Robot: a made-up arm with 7 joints. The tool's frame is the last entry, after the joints.
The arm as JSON. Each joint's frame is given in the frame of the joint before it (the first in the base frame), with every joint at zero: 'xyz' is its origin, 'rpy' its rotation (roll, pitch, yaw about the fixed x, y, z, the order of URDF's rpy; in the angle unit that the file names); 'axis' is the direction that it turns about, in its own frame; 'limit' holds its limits. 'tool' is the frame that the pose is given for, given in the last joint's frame.
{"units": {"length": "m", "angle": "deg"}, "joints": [
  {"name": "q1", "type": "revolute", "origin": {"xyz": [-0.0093, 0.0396, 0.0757], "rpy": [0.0, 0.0, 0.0]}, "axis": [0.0, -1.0, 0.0], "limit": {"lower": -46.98, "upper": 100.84}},
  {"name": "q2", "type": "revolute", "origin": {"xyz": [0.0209, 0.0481, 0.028], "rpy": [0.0, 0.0, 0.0]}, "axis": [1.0, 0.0, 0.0], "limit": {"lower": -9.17, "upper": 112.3}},
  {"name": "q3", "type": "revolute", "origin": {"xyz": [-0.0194, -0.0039, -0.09], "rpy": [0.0, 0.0, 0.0]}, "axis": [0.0, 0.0, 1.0], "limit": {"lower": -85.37, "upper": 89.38}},
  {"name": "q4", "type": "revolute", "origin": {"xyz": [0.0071, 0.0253, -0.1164], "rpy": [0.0, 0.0, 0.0]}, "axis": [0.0, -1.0, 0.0], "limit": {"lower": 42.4, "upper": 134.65}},
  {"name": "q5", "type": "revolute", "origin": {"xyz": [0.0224, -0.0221, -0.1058], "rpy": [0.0, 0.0, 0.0]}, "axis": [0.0, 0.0, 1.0], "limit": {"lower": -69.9, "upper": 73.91}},
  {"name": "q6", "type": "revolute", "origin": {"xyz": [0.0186, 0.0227, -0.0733], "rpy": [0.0, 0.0, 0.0]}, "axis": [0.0, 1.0, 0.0], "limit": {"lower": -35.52, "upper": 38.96}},
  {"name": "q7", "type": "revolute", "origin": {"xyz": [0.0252, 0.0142, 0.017], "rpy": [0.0, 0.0, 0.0]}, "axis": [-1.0, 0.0, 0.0], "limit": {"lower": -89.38, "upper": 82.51}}
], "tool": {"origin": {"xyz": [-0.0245, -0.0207, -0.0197], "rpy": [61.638, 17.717, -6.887]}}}
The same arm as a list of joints. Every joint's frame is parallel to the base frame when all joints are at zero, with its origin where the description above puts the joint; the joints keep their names.
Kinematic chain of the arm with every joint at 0, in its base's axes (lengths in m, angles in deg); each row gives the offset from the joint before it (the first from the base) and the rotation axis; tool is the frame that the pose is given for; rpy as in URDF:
q1: xyz -0.0093 0.0396 0.0757 axis -y
q2: xyz 0.0209 0.0481 0.028 axis +x
q3: xyz -0.0194 -0.0039 -0.09 axis +z
q4: xyz 0.0071 0.0253 -0.1164 axis -y
q5: xyz 0.0224 -0.0221 -0.1058 axis +z
q6: xyz 0.0186 0.0227 -0.0733 axis +y
q7: xyz 0.0252 0.0142 0.017 axis -x
tool: xyz -0.0245 -0.0207 -0.0197 rpy 61.64 17.72 -6.89
Joint limits (deg, base to tool): -46.98..100.84 -9.17..112.3 -85.37..89.38 42.4..134.65 -69.9..73.91 -35.52..38.96 -89.38..82.51

